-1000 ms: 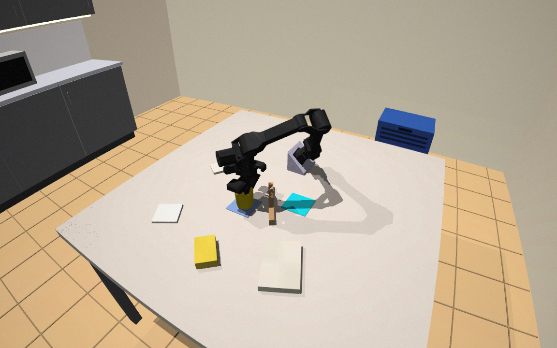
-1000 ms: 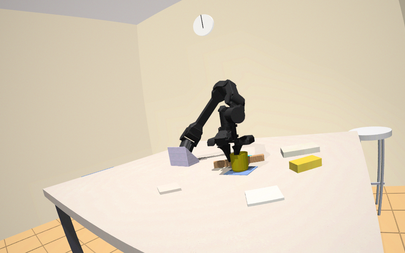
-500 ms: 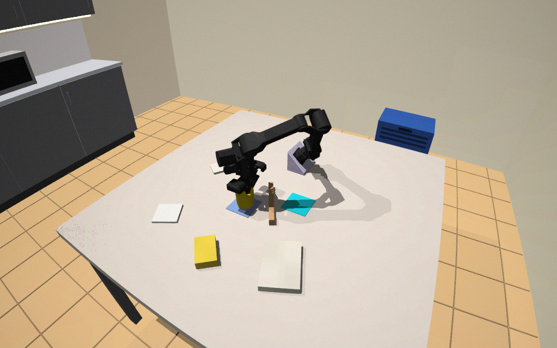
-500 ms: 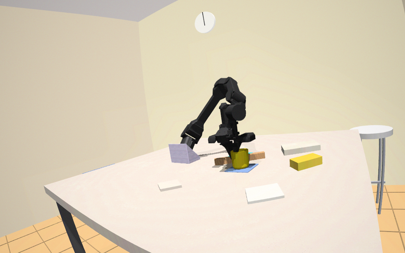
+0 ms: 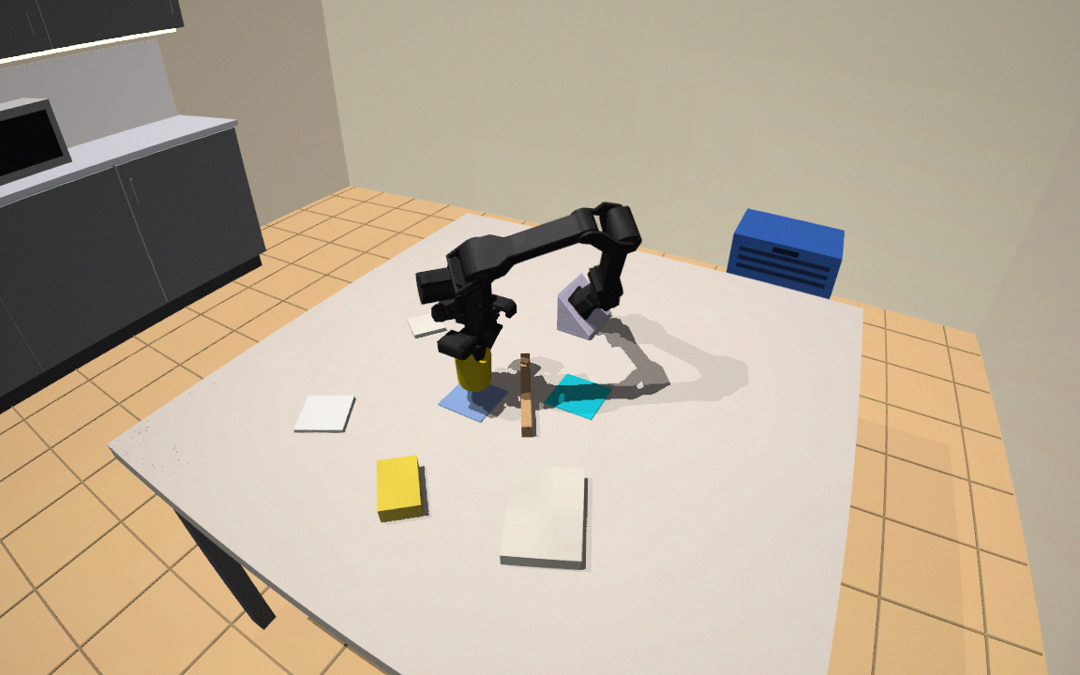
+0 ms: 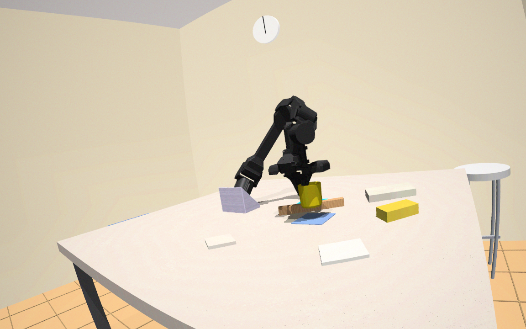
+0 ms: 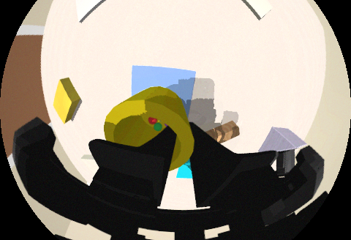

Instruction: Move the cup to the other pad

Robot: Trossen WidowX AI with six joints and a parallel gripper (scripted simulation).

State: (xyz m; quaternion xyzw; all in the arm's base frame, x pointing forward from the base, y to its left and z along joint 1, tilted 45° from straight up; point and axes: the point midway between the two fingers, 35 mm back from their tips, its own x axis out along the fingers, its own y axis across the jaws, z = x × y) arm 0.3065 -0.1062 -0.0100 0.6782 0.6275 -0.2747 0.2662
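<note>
Right now the cyan pad is 70 mm behind my gripper tip, 180 mm to the left of it and 80 mm below it. The rest, counted from my gripper tip: wooden bar 20 mm behind, 90 mm to the left, 70 mm below; then yellow cup 20 mm ahead; then yellow block 300 mm ahead, 20 mm to the left, 60 mm below.
</note>
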